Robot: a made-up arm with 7 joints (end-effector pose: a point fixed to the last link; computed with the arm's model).
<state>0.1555 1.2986 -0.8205 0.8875 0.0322 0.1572 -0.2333</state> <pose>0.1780 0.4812 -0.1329 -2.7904 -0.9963 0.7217</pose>
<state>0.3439 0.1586 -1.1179 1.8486 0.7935 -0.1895 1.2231</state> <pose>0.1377 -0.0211 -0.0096 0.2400 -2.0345 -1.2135</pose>
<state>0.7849 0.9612 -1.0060 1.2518 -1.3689 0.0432 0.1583</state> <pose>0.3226 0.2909 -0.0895 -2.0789 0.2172 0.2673</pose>
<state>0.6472 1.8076 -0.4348 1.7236 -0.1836 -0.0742 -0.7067</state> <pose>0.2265 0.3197 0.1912 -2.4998 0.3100 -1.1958</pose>
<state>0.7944 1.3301 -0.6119 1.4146 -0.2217 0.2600 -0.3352</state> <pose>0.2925 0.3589 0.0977 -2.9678 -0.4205 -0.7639</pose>
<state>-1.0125 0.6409 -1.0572 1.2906 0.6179 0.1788 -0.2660</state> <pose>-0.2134 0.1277 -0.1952 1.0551 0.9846 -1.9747</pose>
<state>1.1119 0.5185 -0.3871 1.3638 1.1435 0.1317 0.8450</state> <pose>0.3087 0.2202 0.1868 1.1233 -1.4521 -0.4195</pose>
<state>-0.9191 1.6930 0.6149 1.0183 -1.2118 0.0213 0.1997</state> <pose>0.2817 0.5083 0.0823 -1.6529 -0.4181 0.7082</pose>
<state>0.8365 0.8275 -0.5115 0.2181 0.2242 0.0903 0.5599</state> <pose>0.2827 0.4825 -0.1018 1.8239 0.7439 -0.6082</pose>
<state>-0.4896 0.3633 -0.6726 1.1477 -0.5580 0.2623 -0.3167</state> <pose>0.0035 0.1187 -0.3045 2.4713 0.1878 -1.3132</pose>
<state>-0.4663 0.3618 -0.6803 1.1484 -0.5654 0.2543 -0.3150</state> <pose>0.0111 0.1163 -0.3043 2.4837 0.1573 -1.2853</pose>
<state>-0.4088 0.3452 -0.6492 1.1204 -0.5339 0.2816 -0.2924</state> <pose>0.0344 0.1214 -0.3078 2.4803 0.2459 -1.2584</pose>
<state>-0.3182 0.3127 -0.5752 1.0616 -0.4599 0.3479 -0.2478</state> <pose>0.0722 0.1345 -0.3120 2.4266 0.4579 -1.2323</pose>
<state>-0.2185 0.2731 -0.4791 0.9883 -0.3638 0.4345 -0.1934</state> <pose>0.1119 0.1510 -0.3131 2.2944 0.7087 -1.2098</pose>
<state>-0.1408 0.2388 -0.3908 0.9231 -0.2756 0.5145 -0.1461</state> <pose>0.1401 0.1652 -0.3122 2.1235 0.9048 -1.1998</pose>
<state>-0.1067 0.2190 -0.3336 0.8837 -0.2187 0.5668 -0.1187</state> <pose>0.1509 0.1742 -0.3123 1.9926 1.0177 -1.2060</pose>
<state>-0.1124 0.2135 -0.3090 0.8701 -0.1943 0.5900 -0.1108</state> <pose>0.1477 0.1787 -0.3145 1.9305 1.0733 -1.2242</pose>
